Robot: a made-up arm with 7 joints. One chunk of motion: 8 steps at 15 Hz.
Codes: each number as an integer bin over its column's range. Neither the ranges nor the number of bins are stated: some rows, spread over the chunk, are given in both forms.
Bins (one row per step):
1: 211 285 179 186 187 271 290
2: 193 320 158 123 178 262 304
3: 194 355 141 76 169 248 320
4: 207 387 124 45 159 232 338
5: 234 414 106 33 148 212 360
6: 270 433 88 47 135 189 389
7: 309 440 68 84 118 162 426
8: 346 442 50 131 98 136 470
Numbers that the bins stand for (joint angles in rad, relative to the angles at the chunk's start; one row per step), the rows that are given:
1: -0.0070 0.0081 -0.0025 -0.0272 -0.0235 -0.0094 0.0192
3: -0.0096 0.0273 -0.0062 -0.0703 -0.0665 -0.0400 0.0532
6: 0.0023 0.0486 -0.0114 -0.0816 -0.1477 -0.1185 0.1315
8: 0.0142 0.0511 -0.0151 -0.0487 -0.2360 -0.1890 0.2235
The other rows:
2: -0.0098 0.0177 -0.0045 -0.0519 -0.0450 -0.0214 0.0350
4: -0.0076 0.0360 -0.0079 -0.0824 -0.0904 -0.0613 0.0736
5: -0.0034 0.0434 -0.0096 -0.0871 -0.1167 -0.0879 0.0986
7: 0.0084 0.0505 -0.0133 -0.0671 -0.1883 -0.1544 0.1735

